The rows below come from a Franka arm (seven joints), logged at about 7 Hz.
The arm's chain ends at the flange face. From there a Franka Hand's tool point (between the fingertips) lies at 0.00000 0.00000 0.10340 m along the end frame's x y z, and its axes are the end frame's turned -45 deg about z.
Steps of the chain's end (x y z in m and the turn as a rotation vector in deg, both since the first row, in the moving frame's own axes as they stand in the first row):
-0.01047, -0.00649, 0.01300, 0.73, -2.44, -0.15
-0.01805, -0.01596, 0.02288, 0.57, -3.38, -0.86
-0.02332, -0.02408, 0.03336, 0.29, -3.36, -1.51
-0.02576, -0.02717, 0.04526, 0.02, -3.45, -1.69
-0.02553, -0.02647, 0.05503, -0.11, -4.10, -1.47
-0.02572, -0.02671, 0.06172, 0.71, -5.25, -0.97
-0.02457, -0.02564, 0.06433, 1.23, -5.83, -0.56
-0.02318, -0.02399, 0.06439, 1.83, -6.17, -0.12
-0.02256, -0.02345, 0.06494, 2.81, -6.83, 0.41
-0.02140, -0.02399, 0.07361, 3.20, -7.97, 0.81
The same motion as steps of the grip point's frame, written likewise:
-0.00500, -0.01603, 0.01290, 2.24, -1.21, -0.15
-0.00510, -0.02906, 0.02270, 2.79, -1.99, -0.86
-0.00344, -0.03812, 0.03318, 2.58, -2.17, -1.51
-0.00344, -0.04179, 0.04507, 2.45, -2.43, -1.69
-0.00477, -0.04179, 0.05477, 2.82, -2.98, -1.47
-0.00515, -0.04462, 0.06128, 4.21, -3.21, -0.97
-0.00515, -0.04447, 0.06377, 4.99, -3.25, -0.56
-0.00496, -0.04354, 0.06374, 5.66, -3.07, -0.12
-0.00444, -0.04482, 0.06408, 6.82, -2.84, 0.41
-0.00413, -0.04634, 0.07245, 7.90, -3.37, 0.81

